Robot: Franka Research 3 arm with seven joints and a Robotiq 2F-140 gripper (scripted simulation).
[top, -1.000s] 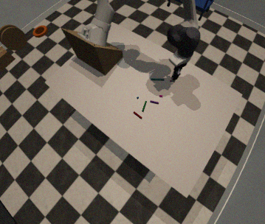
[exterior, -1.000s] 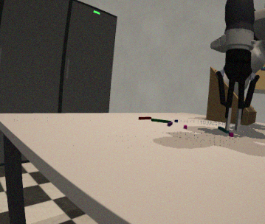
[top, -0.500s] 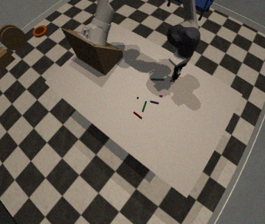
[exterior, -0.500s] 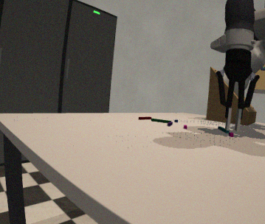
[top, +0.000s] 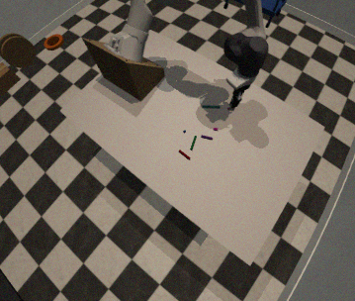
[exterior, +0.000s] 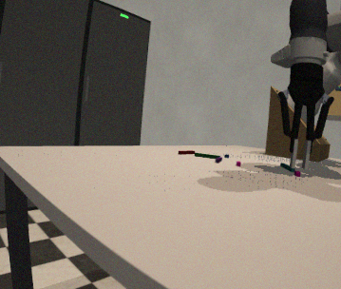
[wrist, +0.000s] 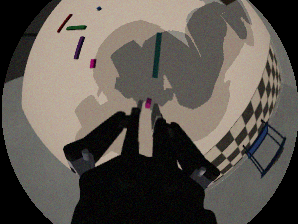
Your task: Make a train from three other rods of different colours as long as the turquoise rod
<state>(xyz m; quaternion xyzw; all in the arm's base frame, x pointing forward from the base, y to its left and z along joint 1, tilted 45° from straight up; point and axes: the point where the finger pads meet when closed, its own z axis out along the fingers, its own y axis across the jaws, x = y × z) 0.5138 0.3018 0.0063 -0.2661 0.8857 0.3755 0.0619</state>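
Right now my hand is 28 cm to the left of the blue rod, 10 cm past it and 5 cm above it. Round my hand: purple rod (23 cm to the right, 5 cm below, 1 cm ahead); then turquoise rod (9 cm behind, 6 cm to the right, 5 cm below); then green rod (30 cm to the right, 5 cm below, 3 cm behind).
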